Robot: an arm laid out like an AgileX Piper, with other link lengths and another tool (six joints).
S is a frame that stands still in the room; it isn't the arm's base.
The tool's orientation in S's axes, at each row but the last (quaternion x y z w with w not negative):
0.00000 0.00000 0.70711 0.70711
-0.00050 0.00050 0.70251 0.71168
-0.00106 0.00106 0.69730 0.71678
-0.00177 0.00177 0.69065 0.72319
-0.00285 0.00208 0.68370 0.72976
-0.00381 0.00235 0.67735 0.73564
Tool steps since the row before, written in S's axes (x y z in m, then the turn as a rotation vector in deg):
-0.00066 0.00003 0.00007 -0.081 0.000 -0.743
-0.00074 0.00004 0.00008 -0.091 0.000 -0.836
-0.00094 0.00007 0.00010 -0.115 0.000 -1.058
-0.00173 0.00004 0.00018 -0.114 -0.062 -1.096
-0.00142 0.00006 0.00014 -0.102 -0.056 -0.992
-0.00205 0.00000 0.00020 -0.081 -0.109 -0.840
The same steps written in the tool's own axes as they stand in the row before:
0.00003 0.00066 0.00007 0.000 0.081 -0.743
0.00003 0.00074 0.00008 0.000 0.091 -0.836
0.00004 0.00094 0.00010 0.000 0.115 -1.058
-0.00004 0.00173 0.00018 -0.062 0.111 -1.096
-0.00003 0.00142 0.00014 -0.056 0.099 -0.992
-0.00017 0.00204 0.00020 -0.108 0.074 -0.841

